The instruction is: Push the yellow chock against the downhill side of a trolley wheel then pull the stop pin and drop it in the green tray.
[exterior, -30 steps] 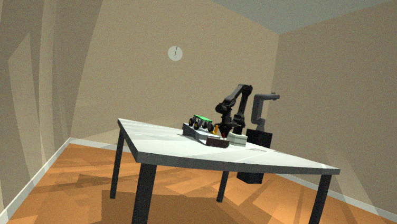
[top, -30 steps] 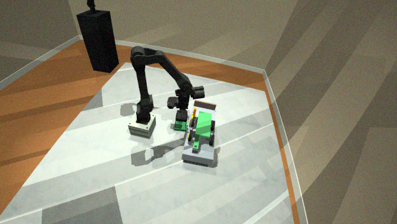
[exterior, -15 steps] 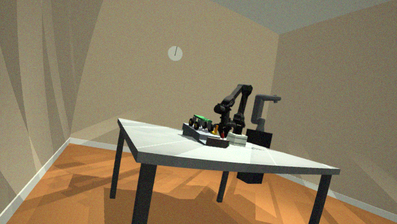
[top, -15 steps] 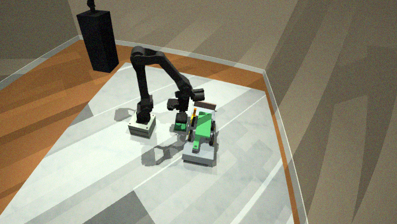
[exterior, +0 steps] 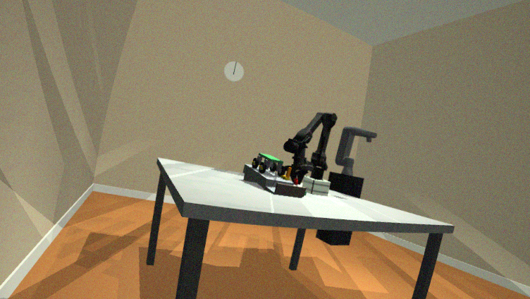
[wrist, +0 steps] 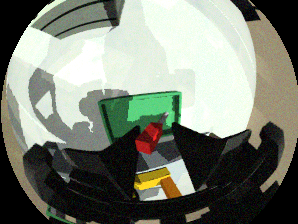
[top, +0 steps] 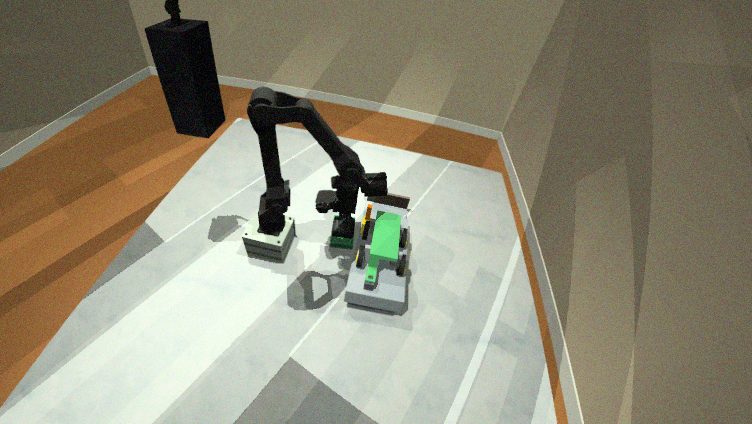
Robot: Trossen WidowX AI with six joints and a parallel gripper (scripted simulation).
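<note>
The red-headed stop pin is right at my gripper tip. From my gripper tip the other things lie so: green-topped trolley: 130 mm ahead, 110 mm to the right, 70 mm above; then yellow chock: 70 mm ahead, 10 mm to the right, 40 mm above; then dark brown block: 130 mm ahead, 160 mm to the left, 10 mm below.
</note>
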